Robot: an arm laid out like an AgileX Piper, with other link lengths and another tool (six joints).
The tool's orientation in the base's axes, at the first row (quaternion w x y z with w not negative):
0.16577 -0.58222 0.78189 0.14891
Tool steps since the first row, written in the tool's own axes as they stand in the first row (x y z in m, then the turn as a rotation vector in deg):
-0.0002 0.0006 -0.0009 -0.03 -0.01 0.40
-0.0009 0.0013 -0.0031 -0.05 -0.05 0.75
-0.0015 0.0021 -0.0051 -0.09 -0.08 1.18
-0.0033 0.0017 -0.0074 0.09 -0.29 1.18
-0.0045 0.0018 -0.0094 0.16 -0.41 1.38
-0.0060 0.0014 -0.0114 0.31 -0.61 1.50
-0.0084 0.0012 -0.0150 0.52 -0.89 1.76
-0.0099 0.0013 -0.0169 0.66 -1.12 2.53
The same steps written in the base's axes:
-0.0006 0.0000 0.0009 0.05 0.19 -0.35
-0.0013 -0.0002 0.0032 0.13 0.35 -0.66
-0.0021 -0.0003 0.0053 0.20 0.56 -1.03
-0.0014 0.0002 0.0082 0.36 0.34 -1.11
-0.0013 0.0004 0.0105 0.47 0.34 -1.33
-0.0007 0.0007 0.0129 0.63 0.20 -1.51
-0.0002 0.0012 0.0172 0.87 0.05 -1.85
-0.0001 0.0017 0.0196 1.12 0.20 -2.61

